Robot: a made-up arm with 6 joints. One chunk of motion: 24 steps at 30 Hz.
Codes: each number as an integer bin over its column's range. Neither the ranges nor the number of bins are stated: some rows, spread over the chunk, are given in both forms.
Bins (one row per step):
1: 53 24 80 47 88 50
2: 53 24 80 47 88 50
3: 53 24 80 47 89 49
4: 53 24 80 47 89 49
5: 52 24 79 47 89 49
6: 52 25 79 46 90 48
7: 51 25 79 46 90 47
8: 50 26 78 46 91 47
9: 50 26 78 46 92 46
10: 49 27 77 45 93 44
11: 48 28 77 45 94 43
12: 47 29 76 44 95 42
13: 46 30 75 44 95 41
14: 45 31 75 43 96 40
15: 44 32 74 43 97 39
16: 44 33 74 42 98 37
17: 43 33 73 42 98 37
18: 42 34 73 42 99 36
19: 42 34 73 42 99 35
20: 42 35 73 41 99 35
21: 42 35 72 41 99 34
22: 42 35 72 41 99 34
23: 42 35 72 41 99 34
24: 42 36 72 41 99 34
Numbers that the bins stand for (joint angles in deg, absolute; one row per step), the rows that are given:
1: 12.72 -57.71 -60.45 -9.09 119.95 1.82
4: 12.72 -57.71 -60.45 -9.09 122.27 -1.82
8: 1.82 -54.31 -63.44 -12.72 126.93 -9.09
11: -5.45 -50.90 -64.93 -16.36 133.91 -23.62
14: -16.36 -45.80 -67.92 -23.62 138.56 -34.53
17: -23.62 -42.40 -70.90 -27.26 143.21 -45.43
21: -27.26 -38.99 -72.40 -30.89 145.54 -56.34
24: -27.26 -37.29 -72.40 -30.89 145.54 -56.34
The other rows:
2: 12.72 -57.71 -60.45 -9.09 119.95 1.82
3: 12.72 -57.71 -60.45 -9.09 122.27 -1.82
5: 9.09 -57.71 -61.94 -9.09 122.27 -1.82
6: 9.09 -56.01 -61.94 -12.72 124.60 -5.45
7: 5.45 -56.01 -61.94 -12.72 124.60 -9.09
9: 1.82 -54.31 -63.44 -12.72 129.25 -12.72
10: -1.82 -52.61 -64.93 -16.36 131.58 -19.99
12: -9.09 -49.20 -66.42 -19.99 136.23 -27.26
13: -12.72 -47.50 -67.92 -19.99 136.23 -30.89
15: -19.99 -44.10 -69.41 -23.62 140.89 -38.16
16: -19.99 -42.40 -69.41 -27.26 143.21 -45.43
18: -27.26 -40.70 -70.90 -27.26 145.54 -49.07
19: -27.26 -40.70 -70.90 -27.26 145.54 -52.70
20: -27.26 -38.99 -70.90 -30.89 145.54 -52.70
22: -27.26 -38.99 -72.40 -30.89 145.54 -56.34
23: -27.26 -38.99 -72.40 -30.89 145.54 -56.34

